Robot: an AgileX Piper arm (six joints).
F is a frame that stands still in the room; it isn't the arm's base.
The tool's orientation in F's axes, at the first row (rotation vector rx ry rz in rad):
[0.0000, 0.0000, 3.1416]
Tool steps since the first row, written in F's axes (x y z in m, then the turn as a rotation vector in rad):
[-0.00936, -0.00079, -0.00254, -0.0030, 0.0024, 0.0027]
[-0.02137, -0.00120, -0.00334, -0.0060, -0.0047, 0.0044]
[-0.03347, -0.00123, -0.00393, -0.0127, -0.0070, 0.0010]
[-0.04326, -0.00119, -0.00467, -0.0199, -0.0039, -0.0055]
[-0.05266, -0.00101, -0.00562, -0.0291, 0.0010, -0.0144]
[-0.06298, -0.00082, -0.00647, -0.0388, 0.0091, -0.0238]
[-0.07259, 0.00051, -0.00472, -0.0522, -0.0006, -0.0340]
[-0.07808, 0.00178, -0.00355, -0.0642, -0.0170, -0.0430]
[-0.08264, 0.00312, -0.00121, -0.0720, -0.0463, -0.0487]
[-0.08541, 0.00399, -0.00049, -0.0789, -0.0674, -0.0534]
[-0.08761, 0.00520, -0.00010, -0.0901, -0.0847, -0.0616]
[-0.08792, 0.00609, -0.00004, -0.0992, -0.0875, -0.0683]
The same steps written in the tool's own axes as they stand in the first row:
[0.00936, 0.00079, -0.00254, 0.0030, -0.0024, 0.0027]
[0.02137, 0.00120, -0.00334, 0.0060, 0.0047, 0.0044]
[0.03347, 0.00123, -0.00393, 0.0127, 0.0070, 0.0010]
[0.04326, 0.00119, -0.00467, 0.0199, 0.0039, -0.0055]
[0.05266, 0.00101, -0.00562, 0.0291, -0.0010, -0.0144]
[0.06298, 0.00082, -0.00647, 0.0388, -0.0091, -0.0238]
[0.07259, -0.00051, -0.00472, 0.0522, 0.0006, -0.0340]
[0.07808, -0.00178, -0.00355, 0.0642, 0.0170, -0.0430]
[0.08264, -0.00312, -0.00121, 0.0720, 0.0463, -0.0487]
[0.08541, -0.00399, -0.00049, 0.0789, 0.0674, -0.0534]
[0.08761, -0.00520, -0.00010, 0.0901, 0.0847, -0.0616]
[0.08792, -0.00609, -0.00004, 0.0992, 0.0875, -0.0683]

